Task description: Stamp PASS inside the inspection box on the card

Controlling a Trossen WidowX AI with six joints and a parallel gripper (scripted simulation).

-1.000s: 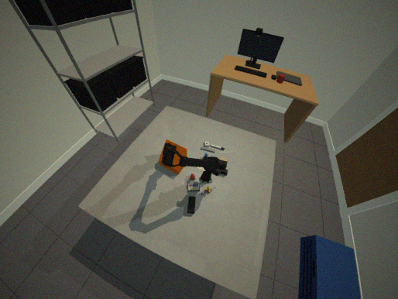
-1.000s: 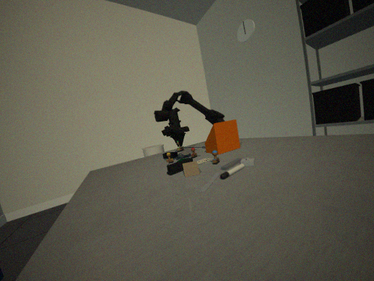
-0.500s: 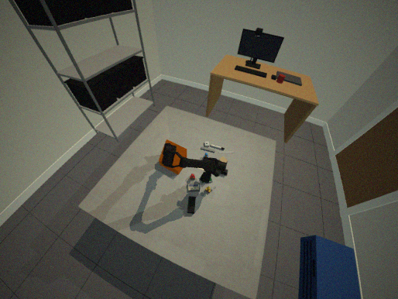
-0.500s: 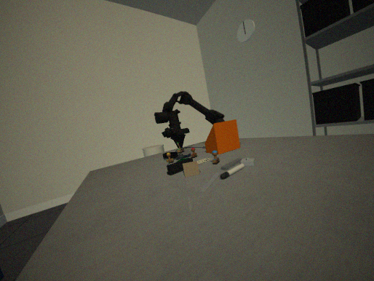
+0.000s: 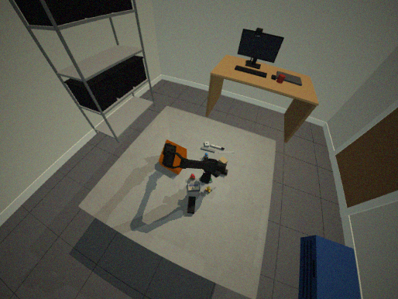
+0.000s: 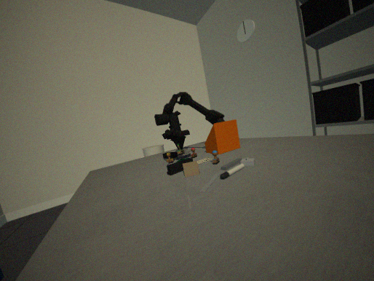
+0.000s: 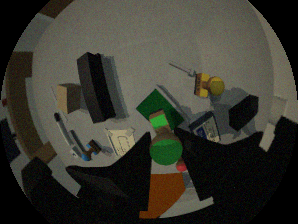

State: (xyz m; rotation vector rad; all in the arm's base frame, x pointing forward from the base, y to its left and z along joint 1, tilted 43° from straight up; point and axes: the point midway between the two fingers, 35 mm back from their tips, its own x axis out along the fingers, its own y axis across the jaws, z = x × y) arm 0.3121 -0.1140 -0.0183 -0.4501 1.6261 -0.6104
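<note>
The green ink pad lies 7 cm below my gripper tip. Also, from my gripper tip: green-knobbed pass stamp 1 cm below; red-topped stamp 11 cm behind, 3 cm to the right, 6 cm below; yellow stamp 4 cm ahead, 9 cm to the right, 6 cm below.
</note>
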